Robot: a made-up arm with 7 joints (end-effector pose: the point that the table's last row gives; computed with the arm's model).
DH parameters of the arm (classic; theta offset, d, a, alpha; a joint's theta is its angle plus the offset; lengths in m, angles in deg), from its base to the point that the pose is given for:
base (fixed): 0 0.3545 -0.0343 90
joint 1: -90 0.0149 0.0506 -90
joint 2: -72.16 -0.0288 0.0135 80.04
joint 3: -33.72 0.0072 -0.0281 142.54
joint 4: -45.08 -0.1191 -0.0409 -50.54
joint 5: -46.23 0.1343 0.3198 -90
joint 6: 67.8 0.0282 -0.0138 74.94
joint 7: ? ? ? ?
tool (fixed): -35.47 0.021 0 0
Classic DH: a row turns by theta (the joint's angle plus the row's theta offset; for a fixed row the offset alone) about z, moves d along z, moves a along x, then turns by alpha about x.
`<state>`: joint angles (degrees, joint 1 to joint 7).
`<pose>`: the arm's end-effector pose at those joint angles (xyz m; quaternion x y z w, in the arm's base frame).
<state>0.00 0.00 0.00 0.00 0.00 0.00 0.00</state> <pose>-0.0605 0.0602 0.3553 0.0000 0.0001 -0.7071 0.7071</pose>
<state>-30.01 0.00 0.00 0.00 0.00 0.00 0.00</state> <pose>-0.0566 0.0602 0.3683 -0.1831 0.1831 -0.6830 0.6829</pose>
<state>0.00 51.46 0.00 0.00 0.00 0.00 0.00</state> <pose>-0.0605 -0.0083 0.3947 0.3069 0.3071 -0.6370 0.6370</pose>
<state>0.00 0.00 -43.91 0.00 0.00 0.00 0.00</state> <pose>0.0089 0.0384 0.3355 -0.1255 0.0341 -0.9037 0.4079</pose>
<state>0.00 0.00 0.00 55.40 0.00 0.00 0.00</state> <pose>-0.0097 0.0654 0.3024 -0.3845 -0.0333 -0.8093 0.4428</pose>
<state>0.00 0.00 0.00 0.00 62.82 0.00 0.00</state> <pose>-0.0605 -0.0396 0.2928 -0.3686 -0.3684 -0.6035 0.6035</pose>
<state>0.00 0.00 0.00 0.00 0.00 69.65 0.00</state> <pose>-0.3421 0.0603 0.2215 0.4038 -0.4038 -0.5805 0.5805</pose>
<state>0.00 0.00 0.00 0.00 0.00 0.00 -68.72</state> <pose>-0.0733 -0.0160 0.3827 0.0419 0.2494 -0.2269 0.9405</pose>
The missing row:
joint 7: 57.5 -0.2719 -0.0721 -153.39
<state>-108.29 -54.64 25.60 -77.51 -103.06 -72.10 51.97</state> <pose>0.3140 0.1960 0.4562 -0.0391 0.9378 0.3313 0.0963</pose>
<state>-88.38 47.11 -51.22 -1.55 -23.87 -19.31 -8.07</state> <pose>-0.0632 -0.0414 0.2332 0.3389 -0.6839 0.6217 0.1760</pose>
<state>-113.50 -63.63 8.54 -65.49 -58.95 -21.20 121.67</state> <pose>-0.0486 0.2218 0.3961 -0.8423 0.2501 -0.2992 0.3720</pose>
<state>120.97 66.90 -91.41 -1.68 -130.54 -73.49 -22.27</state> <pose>0.0221 -0.3106 0.6866 0.4989 0.2011 0.7355 0.4120</pose>
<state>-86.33 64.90 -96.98 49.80 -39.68 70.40 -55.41</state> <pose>0.0636 0.1662 0.1221 -0.7064 0.5036 -0.4966 0.0273</pose>
